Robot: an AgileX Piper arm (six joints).
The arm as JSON. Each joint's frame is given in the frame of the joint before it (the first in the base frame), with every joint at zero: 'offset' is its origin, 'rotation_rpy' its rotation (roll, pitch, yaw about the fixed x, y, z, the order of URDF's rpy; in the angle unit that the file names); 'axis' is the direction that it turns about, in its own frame. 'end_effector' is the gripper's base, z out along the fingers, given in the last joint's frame.
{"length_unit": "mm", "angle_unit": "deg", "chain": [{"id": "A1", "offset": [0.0, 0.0, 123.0], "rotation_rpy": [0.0, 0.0, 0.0], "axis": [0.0, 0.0, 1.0]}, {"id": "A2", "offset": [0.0, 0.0, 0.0], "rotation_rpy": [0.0, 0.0, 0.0], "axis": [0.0, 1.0, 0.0]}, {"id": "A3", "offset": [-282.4, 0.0, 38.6], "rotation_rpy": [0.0, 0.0, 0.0], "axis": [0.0, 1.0, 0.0]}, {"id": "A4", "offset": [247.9, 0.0, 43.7], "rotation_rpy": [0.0, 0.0, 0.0], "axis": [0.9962, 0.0, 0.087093]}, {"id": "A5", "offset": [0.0, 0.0, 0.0], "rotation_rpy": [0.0, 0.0, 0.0], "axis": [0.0, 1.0, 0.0]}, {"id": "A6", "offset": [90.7, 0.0, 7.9], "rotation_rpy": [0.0, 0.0, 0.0], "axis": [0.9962, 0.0, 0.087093]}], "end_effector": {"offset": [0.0, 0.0, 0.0], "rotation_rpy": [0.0, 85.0, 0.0]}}
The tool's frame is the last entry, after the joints.
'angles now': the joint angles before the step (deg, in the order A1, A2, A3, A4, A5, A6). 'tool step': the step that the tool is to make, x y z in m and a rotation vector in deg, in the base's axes. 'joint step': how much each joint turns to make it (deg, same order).
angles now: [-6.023, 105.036, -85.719, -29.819, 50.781, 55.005]
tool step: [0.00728, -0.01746, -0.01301, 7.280, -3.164, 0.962]
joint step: [-4.268, 1.713, 0.000, 10.446, -6.403, -6.527]
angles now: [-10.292, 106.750, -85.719, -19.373, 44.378, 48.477]
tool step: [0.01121, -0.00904, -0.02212, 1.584, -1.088, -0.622]
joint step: [-1.322, 3.414, 0.000, 1.240, -4.346, 0.304]
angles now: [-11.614, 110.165, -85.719, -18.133, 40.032, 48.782]
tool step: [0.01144, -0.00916, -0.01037, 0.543, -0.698, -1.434]
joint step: [-0.936, 3.138, -2.445, 0.053, -1.124, 0.975]
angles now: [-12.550, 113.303, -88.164, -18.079, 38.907, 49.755]
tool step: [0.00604, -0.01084, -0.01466, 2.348, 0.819, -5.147]
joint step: [-1.132, 3.108, -2.024, -0.001, 1.170, 4.385]
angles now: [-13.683, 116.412, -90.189, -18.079, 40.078, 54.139]
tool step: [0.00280, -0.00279, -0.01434, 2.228, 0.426, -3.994]
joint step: [-0.256, 2.007, -0.289, 0.000, 0.101, 4.337]
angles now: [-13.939, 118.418, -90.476, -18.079, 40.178, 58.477]
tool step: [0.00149, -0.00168, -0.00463, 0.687, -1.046, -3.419]
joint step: [0.000, 0.694, 0.001, -1.545, -0.565, 4.876]
